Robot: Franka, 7 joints.
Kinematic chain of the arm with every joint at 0, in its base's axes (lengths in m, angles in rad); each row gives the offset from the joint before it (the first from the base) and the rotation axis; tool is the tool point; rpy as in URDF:
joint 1: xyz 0 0 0.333 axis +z
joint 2: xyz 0 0 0 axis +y
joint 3: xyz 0 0 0.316 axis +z
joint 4: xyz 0.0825 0 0 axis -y
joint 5: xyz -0.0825 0 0.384 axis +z
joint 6: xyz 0 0 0 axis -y
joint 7: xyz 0.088 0 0 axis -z
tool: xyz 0 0 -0.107 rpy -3.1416 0 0
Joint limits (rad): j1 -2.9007..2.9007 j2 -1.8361..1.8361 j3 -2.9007..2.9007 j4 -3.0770..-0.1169 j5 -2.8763..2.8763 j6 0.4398..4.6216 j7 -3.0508..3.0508
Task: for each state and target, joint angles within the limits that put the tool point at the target. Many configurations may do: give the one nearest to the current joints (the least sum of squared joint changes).
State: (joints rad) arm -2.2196 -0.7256 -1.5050 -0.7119 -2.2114 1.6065 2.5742
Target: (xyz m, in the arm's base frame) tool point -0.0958 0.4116 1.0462
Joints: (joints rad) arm -2.1195 -0.3738 -1.3719 -0.7118 -2.2419 1.6489 2.5742
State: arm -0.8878 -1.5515 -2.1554 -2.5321 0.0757 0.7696 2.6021
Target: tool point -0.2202 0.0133 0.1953
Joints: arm -1.2866 -1.2698 -2.2277 -2.4528 0.0402 0.4995 2.6021
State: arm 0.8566 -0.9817 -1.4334 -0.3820 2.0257 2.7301 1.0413
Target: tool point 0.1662 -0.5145 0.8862
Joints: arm 0.8840 -0.6781 -1.1484 -0.9587 2.2074 3.2243 1.0413
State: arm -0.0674 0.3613 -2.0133 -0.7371 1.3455 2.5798 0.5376
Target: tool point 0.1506 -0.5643 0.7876
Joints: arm 0.1176 0.5164 -1.8195 -1.4997 1.3551 2.4904 0.5376
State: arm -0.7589 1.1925 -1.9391 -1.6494 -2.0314 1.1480 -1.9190
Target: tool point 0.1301 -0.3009 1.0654
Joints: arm -0.5445 0.8168 -2.4155 -0.9874 -2.1991 1.5059 -1.9190
